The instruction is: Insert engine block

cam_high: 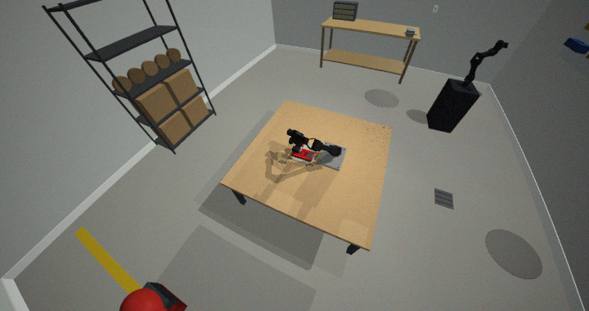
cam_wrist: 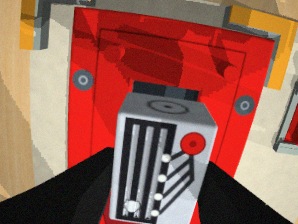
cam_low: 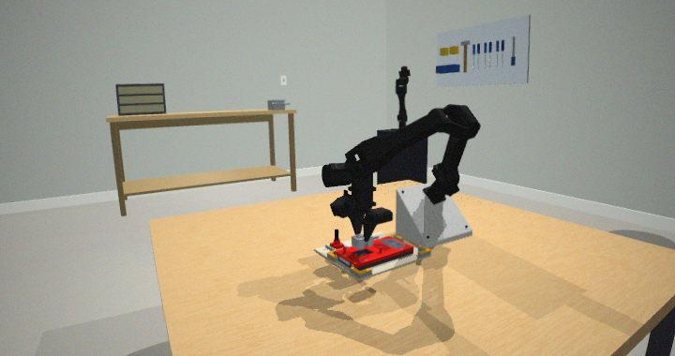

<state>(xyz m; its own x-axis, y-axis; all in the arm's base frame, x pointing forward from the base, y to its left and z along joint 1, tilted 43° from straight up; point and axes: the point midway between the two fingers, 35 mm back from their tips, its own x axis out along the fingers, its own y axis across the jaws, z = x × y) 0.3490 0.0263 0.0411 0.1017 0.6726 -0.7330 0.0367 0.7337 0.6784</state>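
Right now my gripper tip is 1 cm above the grey engine block.
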